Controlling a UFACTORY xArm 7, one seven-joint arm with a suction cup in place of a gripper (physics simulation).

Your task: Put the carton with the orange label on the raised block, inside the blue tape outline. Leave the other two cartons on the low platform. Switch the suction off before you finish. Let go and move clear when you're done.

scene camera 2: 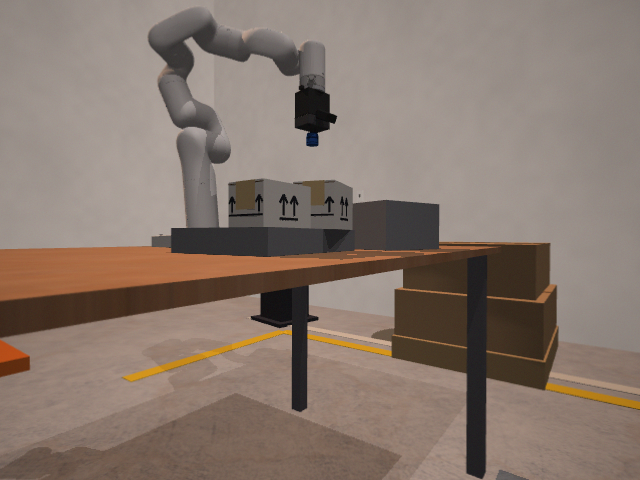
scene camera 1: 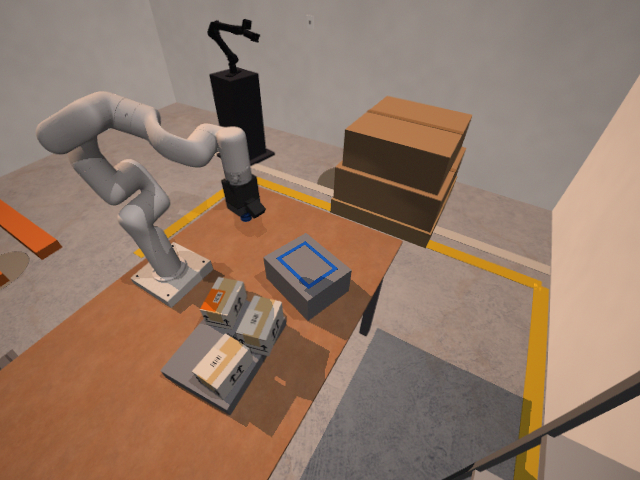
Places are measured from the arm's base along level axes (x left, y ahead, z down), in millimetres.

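Where they show: hand at its tool point: (scene camera 2: 312, 145) (scene camera 1: 246, 218); arm's base at its link origin: (scene camera 1: 169, 268).
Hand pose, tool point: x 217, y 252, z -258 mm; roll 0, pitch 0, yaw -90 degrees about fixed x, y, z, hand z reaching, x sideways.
Each offset is from my tool point to the top centre of the thing. "spot": to the spot under its first point. Level surfaces: height alone.
The orange-label carton @[dx -182, dy +64, dz +169 mm] (scene camera 1: 223, 303) stands upright at the back of the low platform @[dx -257, dy +158, dz +252 mm] (scene camera 1: 181, 356) (scene camera 2: 222, 241); it is hidden in scene camera 2. A plain-label carton @[dx -159, dy +219, dz +154 mm] (scene camera 1: 260, 324) (scene camera 2: 331, 205) stands close to its right, and another @[dx -313, dy +235, dz +170 mm] (scene camera 1: 223, 364) (scene camera 2: 268, 204) stands at the platform's front. The raised block @[dx +104, dy +165, dz +179 mm] (scene camera 1: 329, 295) (scene camera 2: 410, 224) has a blue tape outline @[spot: dx +167, dy +180, dz +178 mm] (scene camera 1: 321, 255) on top, with no carton inside it. My suction cup (scene camera 1: 246, 218) (scene camera 2: 312, 140) points down, holds nothing and hangs high above the table, apart from the cartons and the block.
The wooden table @[dz +300 mm] (scene camera 1: 103, 392) (scene camera 2: 103, 273) carries the arm's base (scene camera 1: 173, 294). Large brown boxes (scene camera 1: 403, 144) (scene camera 2: 473, 322) are stacked on the floor beyond it. A black pedestal (scene camera 1: 238, 108) with a small black arm (scene camera 1: 224, 43) stands behind the table.
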